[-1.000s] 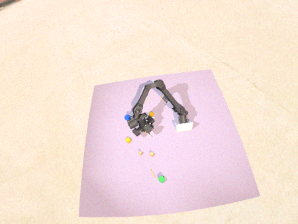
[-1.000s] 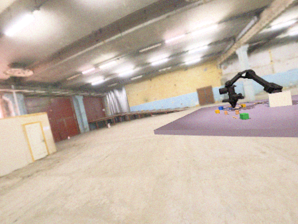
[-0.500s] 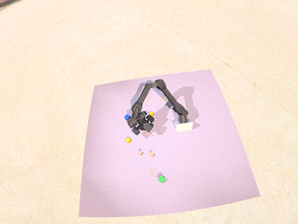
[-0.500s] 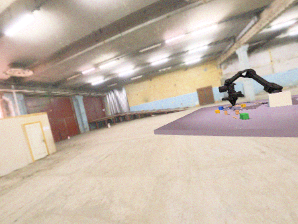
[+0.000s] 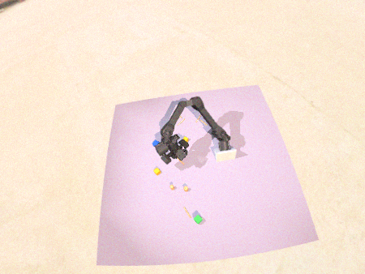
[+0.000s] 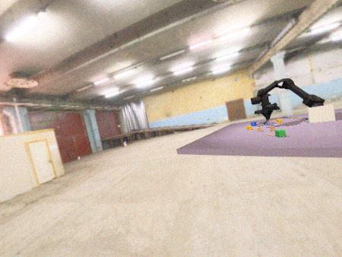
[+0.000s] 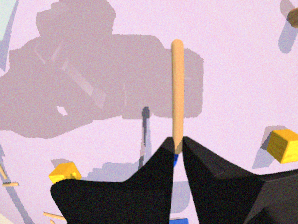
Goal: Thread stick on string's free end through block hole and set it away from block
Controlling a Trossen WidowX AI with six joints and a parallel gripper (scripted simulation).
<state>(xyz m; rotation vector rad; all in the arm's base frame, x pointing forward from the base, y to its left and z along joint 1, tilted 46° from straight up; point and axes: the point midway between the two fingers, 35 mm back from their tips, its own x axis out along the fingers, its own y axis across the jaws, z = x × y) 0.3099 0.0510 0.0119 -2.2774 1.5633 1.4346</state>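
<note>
Right now my gripper tip is 1 cm past the thin wooden stick and 1 cm to the right of it. From my gripper tip the other things lie so: yellow cube 6 cm behind, 17 cm to the right, 4 cm below; then blue cube 15 cm ahead, 15 cm to the right, 4 cm below; then round wooden button 8 cm ahead, 27 cm to the right, 5 cm below.
</note>
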